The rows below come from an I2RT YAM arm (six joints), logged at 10 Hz.
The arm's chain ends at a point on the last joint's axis. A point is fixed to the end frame.
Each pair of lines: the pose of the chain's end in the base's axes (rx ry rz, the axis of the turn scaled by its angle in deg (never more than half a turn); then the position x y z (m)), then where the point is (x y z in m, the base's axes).
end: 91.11, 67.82, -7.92, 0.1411, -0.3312, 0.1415
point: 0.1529 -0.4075 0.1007
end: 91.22, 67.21, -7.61, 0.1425, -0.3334, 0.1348
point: 0.1544 -0.4097 0.0941
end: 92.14, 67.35, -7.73, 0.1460, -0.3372, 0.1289
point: 0.1571 -0.4131 0.0872
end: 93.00, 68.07, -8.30, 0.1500, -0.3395, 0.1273
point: 0.1600 -0.4149 0.0844
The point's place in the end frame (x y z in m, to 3 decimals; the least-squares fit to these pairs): -0.015 -0.026 0.082
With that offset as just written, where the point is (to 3 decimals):
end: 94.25, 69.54, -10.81, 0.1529, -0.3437, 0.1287
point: 0.160 -0.419 0.085
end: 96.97, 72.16, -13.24, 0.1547, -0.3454, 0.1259
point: 0.157 -0.419 0.079
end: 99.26, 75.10, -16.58, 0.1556, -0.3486, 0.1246
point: 0.154 -0.421 0.075
